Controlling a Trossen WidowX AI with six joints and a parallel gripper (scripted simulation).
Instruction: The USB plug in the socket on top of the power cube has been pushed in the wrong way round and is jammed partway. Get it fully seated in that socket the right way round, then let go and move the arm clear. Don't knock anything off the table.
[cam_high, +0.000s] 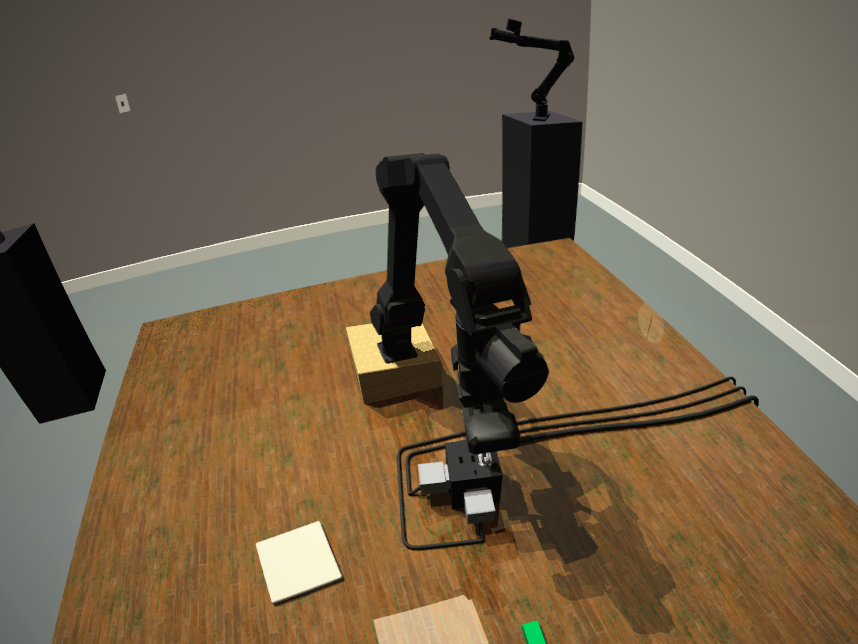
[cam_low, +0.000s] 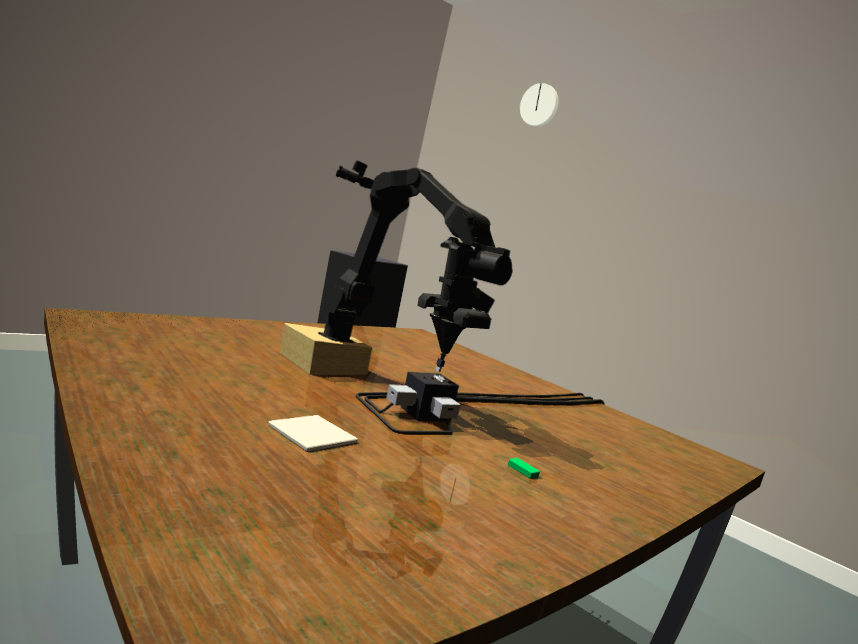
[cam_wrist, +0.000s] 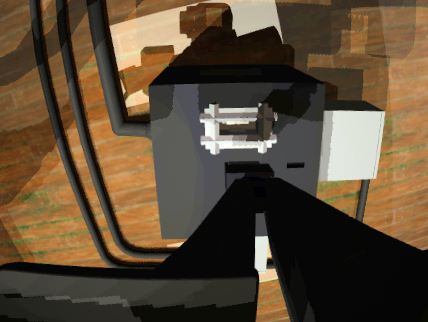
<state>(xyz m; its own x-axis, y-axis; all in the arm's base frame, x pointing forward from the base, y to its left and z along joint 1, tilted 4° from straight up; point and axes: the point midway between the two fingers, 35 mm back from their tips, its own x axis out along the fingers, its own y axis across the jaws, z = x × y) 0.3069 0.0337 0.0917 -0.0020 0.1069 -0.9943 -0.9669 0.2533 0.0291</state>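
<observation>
The metal socket frame is 6 cm below my gripper tip. The rest, counted from my gripper tip: USB plug (2 cm below); green block (27 cm ahead, 12 cm below, 4 cm to the right).
</observation>
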